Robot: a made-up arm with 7 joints.
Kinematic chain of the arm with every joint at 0, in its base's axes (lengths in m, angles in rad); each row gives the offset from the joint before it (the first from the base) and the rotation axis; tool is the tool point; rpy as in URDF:
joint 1: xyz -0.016 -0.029 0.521 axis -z
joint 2: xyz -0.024 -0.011 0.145 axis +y
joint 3: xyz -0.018 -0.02 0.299 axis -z
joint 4: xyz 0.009 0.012 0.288 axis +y
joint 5: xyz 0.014 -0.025 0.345 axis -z
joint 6: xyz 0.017 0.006 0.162 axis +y
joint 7: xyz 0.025 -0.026 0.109 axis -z
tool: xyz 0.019 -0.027 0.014 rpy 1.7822 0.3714 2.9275
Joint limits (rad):
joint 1: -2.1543..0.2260
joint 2: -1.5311..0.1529
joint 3: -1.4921..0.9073
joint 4: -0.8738..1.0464
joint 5: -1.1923..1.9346
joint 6: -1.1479..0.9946
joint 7: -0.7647..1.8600
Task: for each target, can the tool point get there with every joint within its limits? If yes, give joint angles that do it. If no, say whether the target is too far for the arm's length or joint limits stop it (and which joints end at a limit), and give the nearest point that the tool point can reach.
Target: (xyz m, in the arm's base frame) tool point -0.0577 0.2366 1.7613
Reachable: yes | joints -0.3590 -0.1901 -0.8352 0.5357 -0.3276 0.2072 -0.1331
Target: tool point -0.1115 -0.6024 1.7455
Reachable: yes | joints -1.2269 -0.5430 0.1270 0.1512 0.1244 -0.1464 1.3083
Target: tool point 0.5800 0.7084 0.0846
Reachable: no: joint limits stop it (at a limit: joint 2, joint 4, joint 6) | nearest point 0.3682 0.4464 1.2825 | short by 1.244 m
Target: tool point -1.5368 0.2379 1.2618
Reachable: no: too far | nearest point -1.1711 0.1696 1.1159 | short by 0.400 m
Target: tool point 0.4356 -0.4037 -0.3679
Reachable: no: joint limits stop it (at a limit: joint 1, joint 2, joint 4, joint 5) | nearest point 0.5750 -0.7499 0.1999 | short by 0.679 m
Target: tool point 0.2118 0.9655 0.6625
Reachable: no: joint limits stop it (at a limit: joint 2, joint 4) | nearest point 0.1223 0.5747 1.2869 | short by 0.742 m
